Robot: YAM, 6 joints.
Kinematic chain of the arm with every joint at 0, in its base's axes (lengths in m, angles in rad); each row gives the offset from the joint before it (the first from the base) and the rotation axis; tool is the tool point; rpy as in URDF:
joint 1: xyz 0 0 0.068 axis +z
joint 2: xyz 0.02 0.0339 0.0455 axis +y
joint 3: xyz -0.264 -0.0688 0 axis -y
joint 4: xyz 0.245 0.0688 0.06 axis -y
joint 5: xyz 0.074 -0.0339 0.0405 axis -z
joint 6: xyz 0.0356 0 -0.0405 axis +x
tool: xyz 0 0 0 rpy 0 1.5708 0
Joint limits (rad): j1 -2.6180..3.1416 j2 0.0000..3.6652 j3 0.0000..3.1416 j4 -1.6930..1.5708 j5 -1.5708..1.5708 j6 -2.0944..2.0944
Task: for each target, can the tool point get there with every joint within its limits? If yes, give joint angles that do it. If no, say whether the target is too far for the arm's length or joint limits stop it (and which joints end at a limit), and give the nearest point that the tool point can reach.
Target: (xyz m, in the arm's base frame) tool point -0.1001 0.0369 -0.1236
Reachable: yes | joints 2.4778 2.9739 0.4748 0.7170 -1.1586 -0.0334
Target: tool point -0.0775 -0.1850 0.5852
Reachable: yes | joints 1.0705 0.5624 1.6512 1.0632 0.6226 -0.3398
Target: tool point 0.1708 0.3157 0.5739
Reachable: yes | joints 1.1249 1.7379 2.1401 0.0840 0.5295 1.6316
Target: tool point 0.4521 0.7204 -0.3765
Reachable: no: too far | nearest point 0.2975 0.4740 -0.2035 | short by 0.338 m
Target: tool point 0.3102 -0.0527 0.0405
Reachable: yes | joints -0.0949 2.3519 1.2983 -1.2199 0.7034 0.5629
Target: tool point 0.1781 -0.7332 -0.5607
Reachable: no: too far | nearest point 0.1170 -0.4815 -0.2831 | short by 0.380 m
